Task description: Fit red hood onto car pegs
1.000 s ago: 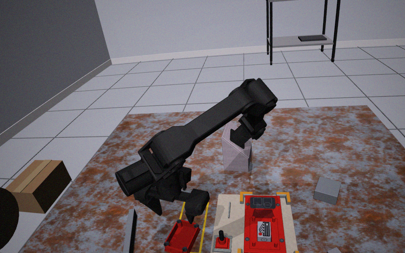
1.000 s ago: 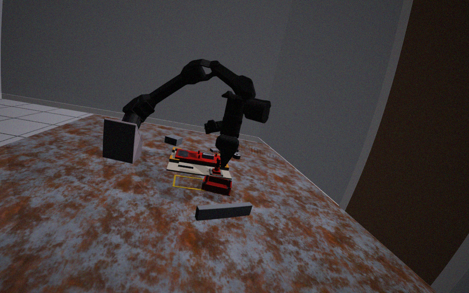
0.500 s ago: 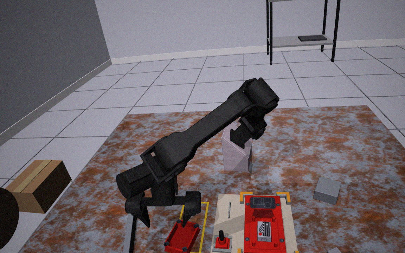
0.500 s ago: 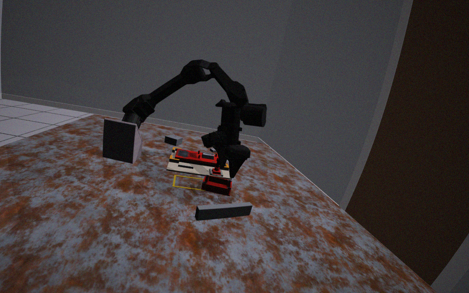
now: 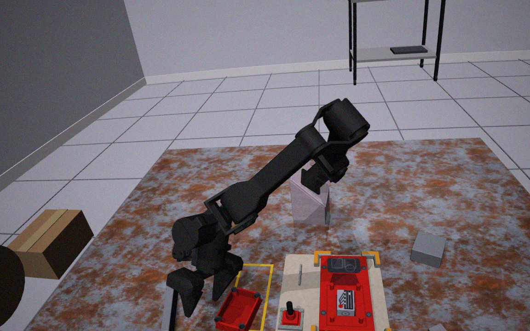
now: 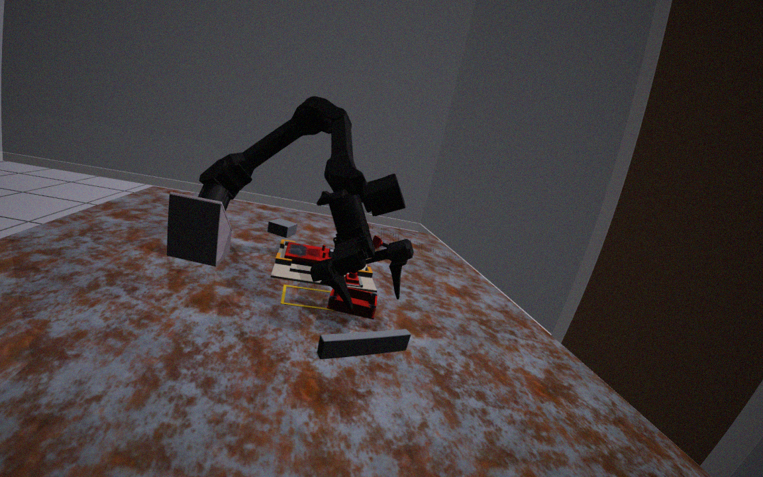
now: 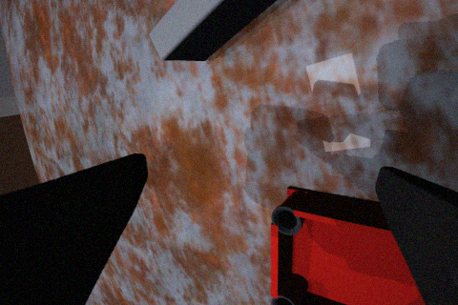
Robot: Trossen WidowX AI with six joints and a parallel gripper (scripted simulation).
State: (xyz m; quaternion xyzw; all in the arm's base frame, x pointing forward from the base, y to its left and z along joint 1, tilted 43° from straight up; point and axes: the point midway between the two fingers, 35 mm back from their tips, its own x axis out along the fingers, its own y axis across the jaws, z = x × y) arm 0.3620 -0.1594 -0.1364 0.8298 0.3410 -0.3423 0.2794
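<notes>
Right now my gripper tip is 2 cm past the red hood, 7 cm to the right of it and 4 cm above it. Also, from my gripper tip: engine block: 4 cm behind, 30 cm to the left, 2 cm below; jig: 7 cm behind, 28 cm to the left, 4 cm below.
</notes>
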